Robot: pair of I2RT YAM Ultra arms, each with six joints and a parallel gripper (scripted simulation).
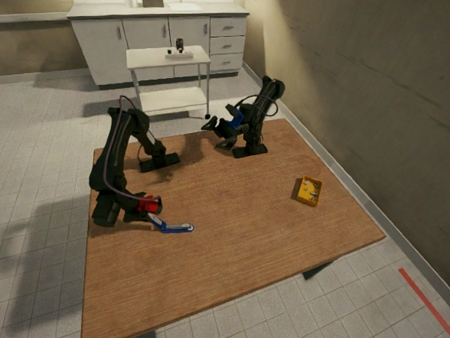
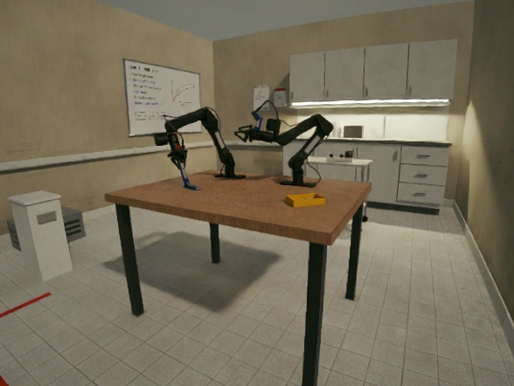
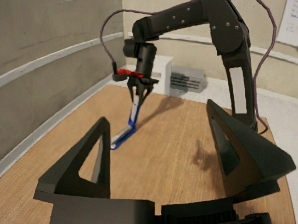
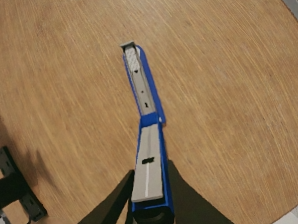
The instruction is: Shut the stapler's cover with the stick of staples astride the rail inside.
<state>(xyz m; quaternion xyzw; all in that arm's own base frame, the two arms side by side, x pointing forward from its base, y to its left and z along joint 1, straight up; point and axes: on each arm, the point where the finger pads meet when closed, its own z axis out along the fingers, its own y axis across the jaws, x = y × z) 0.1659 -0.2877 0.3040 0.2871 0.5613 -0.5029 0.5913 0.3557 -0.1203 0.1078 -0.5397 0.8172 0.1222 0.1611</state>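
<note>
My right hand is 10 mm short of the stapler, 50 mm to the right of it and 60 mm above it. Also, from my right hand: yellow tray (40 mm behind, 740 mm to the left, 100 mm below).
</note>
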